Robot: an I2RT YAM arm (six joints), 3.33 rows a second.
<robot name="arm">
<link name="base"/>
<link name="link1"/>
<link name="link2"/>
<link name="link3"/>
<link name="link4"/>
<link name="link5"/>
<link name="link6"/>
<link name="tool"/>
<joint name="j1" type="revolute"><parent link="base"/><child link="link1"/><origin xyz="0 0 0.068" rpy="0 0 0"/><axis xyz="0 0 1"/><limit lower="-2.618" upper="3.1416"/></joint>
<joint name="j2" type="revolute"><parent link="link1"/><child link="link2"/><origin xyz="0.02 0.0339 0.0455" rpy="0 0 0"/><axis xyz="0 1 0"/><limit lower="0" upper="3.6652"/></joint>
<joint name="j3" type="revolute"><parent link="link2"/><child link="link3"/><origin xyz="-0.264 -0.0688 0" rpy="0 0 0"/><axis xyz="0 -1 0"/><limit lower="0" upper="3.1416"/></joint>
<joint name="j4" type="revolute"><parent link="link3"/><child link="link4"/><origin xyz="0.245 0.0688 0.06" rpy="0 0 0"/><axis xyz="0 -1 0"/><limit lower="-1.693" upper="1.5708"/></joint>
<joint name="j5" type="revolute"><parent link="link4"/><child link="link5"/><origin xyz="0.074 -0.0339 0.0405" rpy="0 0 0"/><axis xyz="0 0 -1"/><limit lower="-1.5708" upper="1.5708"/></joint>
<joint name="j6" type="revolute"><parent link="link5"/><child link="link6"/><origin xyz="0.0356 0 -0.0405" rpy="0 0 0"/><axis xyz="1 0 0"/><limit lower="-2.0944" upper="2.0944"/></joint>
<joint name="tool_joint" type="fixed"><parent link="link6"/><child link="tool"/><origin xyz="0 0 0" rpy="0 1.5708 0"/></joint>
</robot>
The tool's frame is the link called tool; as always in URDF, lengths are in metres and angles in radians.
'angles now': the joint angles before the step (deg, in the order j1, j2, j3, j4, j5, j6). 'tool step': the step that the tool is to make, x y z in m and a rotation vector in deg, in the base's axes. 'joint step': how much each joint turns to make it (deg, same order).
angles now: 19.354, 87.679, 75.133, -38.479, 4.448, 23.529
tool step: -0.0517, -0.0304, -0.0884, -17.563, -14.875, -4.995
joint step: -0.050, -12.014, -34.585, 33.786, 18.835, -11.851
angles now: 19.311, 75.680, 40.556, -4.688, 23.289, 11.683
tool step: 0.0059, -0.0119, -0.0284, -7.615, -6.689, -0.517
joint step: -2.286, 3.931, -7.574, 19.567, 4.029, -9.503
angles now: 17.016, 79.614, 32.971, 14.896, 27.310, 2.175
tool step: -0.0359, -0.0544, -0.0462, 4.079, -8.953, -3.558
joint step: -11.596, 1.059, -18.574, 29.904, -8.165, -1.701
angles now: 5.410, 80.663, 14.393, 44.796, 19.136, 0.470
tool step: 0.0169, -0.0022, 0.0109, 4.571, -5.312, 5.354
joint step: -2.030, 2.683, 2.770, 5.159, -8.324, 1.596
